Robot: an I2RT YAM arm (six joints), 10 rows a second.
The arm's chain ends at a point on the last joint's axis. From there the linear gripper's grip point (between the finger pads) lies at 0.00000 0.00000 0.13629 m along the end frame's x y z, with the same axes.
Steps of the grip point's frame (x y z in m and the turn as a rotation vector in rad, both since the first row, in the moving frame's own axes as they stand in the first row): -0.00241 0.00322 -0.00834 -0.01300 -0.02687 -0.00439; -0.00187 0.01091 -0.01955 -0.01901 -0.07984 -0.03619; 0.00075 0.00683 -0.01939 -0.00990 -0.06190 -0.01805; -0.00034 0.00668 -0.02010 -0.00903 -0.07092 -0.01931; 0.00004 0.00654 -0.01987 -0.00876 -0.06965 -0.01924
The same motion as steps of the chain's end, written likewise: 0.00125 0.00144 -0.00828 -0.01300 -0.02687 -0.00439; 0.00895 0.00813 -0.01909 -0.01901 -0.07984 -0.03619; 0.00917 0.00541 -0.01912 -0.00990 -0.06190 -0.01805; 0.00930 0.00536 -0.01975 -0.00903 -0.07092 -0.01931; 0.00951 0.00526 -0.01953 -0.00876 -0.06965 -0.01924
